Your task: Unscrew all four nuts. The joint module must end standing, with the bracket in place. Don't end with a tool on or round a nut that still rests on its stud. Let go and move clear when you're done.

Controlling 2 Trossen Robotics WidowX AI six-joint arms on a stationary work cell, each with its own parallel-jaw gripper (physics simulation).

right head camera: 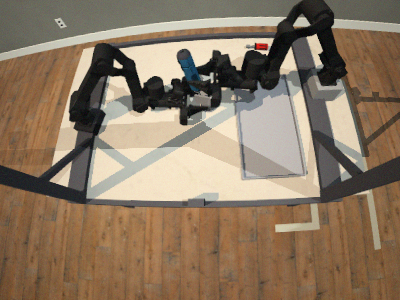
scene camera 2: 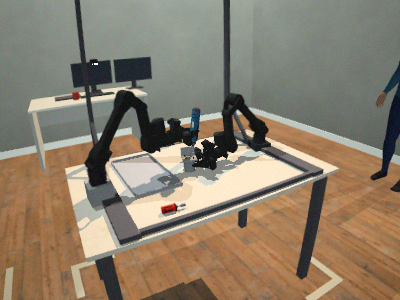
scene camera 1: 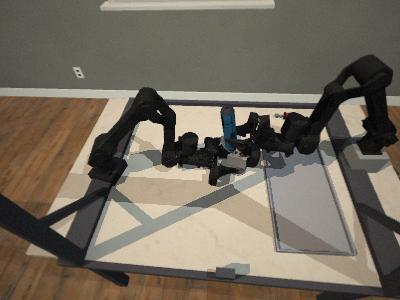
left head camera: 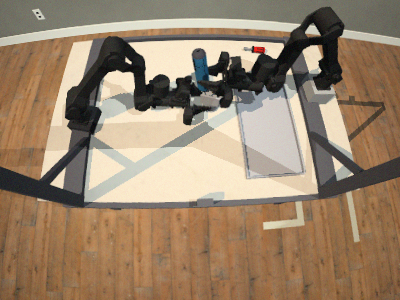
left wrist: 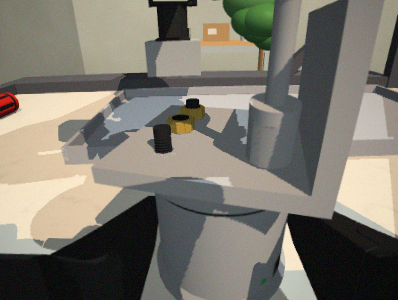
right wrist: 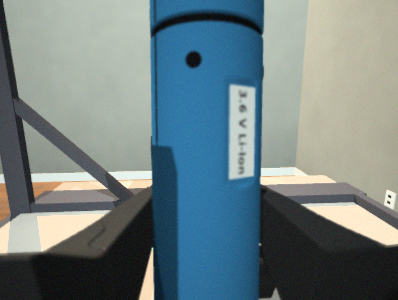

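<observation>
The grey joint module stands upright with the L-shaped bracket on top. My left gripper is shut on the joint module below the bracket. In the left wrist view, a bare black stud is nearest; a brass nut and another brass nut sit behind it, around studs. The socket stands down on the bracket beside its upright wall, hiding whatever is inside it. My right gripper is shut on the blue power screwdriver, which is nearly upright.
A shallow grey tray lies right of the module in the head views. A red-handled screwdriver lies near the table edge by the wall in the head views. Dark frame rails border the table.
</observation>
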